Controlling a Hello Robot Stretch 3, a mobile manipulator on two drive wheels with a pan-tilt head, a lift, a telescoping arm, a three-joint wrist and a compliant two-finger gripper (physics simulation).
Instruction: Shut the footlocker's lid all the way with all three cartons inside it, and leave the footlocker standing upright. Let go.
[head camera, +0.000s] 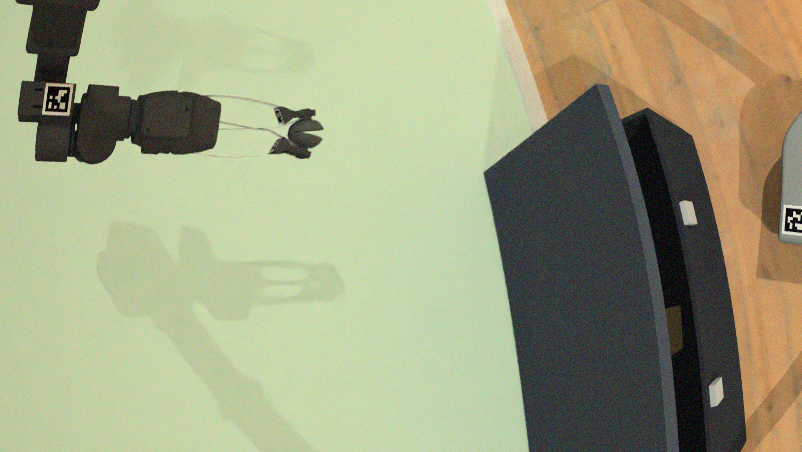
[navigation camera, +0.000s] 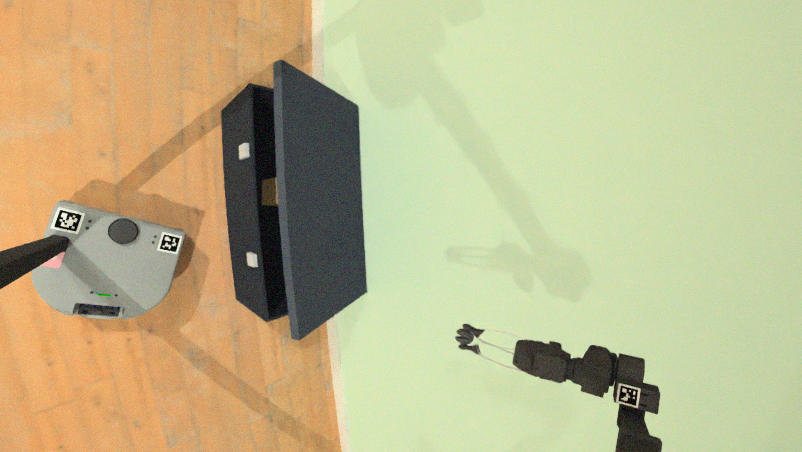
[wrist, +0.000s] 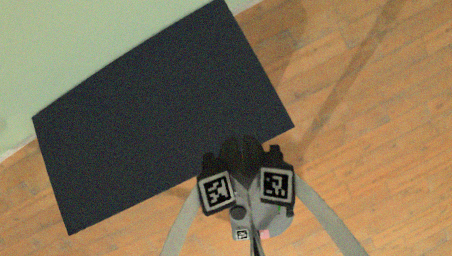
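Observation:
The dark footlocker (head camera: 702, 280) (navigation camera: 241, 207) stands upright, with two white latches on its front. Its blue-grey lid (head camera: 578, 252) (navigation camera: 322, 202) (wrist: 160, 110) is partly lowered, and a gap shows along the front. Through the gap, part of one brown carton (head camera: 675, 331) (navigation camera: 269, 192) shows inside; the other two cartons do not show. My gripper (head camera: 308, 133) (navigation camera: 465, 335) (wrist: 241, 154) is shut, its tips close together with no object held. It is apart from the lid, off its hinge side over the pale green area, and overlaps the lid's edge in the wrist view.
My grey base (head camera: 791, 179) (navigation camera: 123, 269) (wrist: 270, 215) stands on the wooden floor (head camera: 730, 50) (navigation camera: 168, 44) (wrist: 390, 150) on the latch side. The pale green surface (head camera: 393, 336) (navigation camera: 645, 140) (wrist: 40, 45) lies on the hinge side. My arm reaches over it.

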